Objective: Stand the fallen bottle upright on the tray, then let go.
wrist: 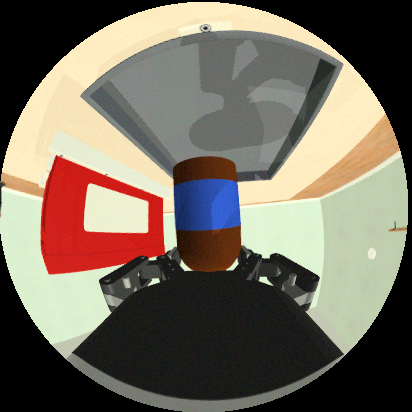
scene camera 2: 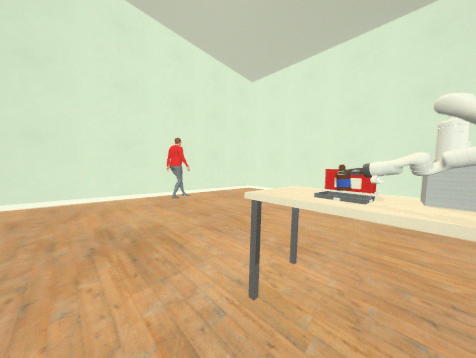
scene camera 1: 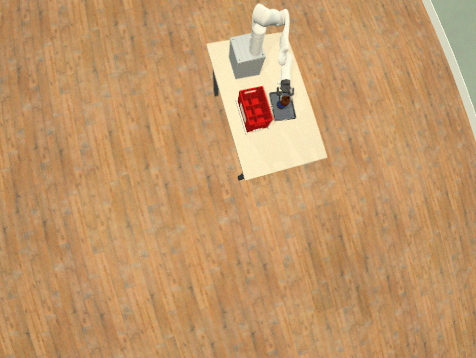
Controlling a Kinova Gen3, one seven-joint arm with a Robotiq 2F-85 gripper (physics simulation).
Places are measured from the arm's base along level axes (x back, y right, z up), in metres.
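Where they show: gripper, fingertip midpoint: [wrist: 208,253] [scene camera 2: 341,173] [scene camera 1: 285,101]; arm's base at its link origin: [scene camera 1: 255,50].
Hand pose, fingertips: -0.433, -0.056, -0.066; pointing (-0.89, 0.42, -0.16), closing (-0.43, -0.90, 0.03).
Each offset is from my fingertips to the top centre of the thing, as dx, dy, dz. Level surfaces: height alone.
The brown bottle with a blue label {+0.008, -0.004, +0.055} [scene camera 1: 284,103] [scene camera 2: 343,182] [wrist: 207,205] is upright, its neck up in the second scene view. My gripper [scene camera 1: 285,95] [scene camera 2: 346,173] [wrist: 208,253] is shut on the bottle's upper part from the side. The dark grey tray {+0.016, -0.037, -0.121} [scene camera 1: 286,115] [scene camera 2: 345,198] [wrist: 150,85] lies flat on the table under the bottle. In the second scene view the bottle's base appears a little above the tray. The fingertips are hidden behind the bottle in the wrist view.
A red crate with compartments {+0.053, +0.240, +0.028} [scene camera 1: 263,126] [scene camera 2: 370,186] [wrist: 60,225] stands close beside the tray. The grey box [scene camera 1: 247,59] [scene camera 2: 450,194] under the arm's base stands on the table {dz -0.147} [scene camera 1: 280,155] [scene camera 2: 280,194]. A person in red [scene camera 2: 176,156] is far off on the floor.
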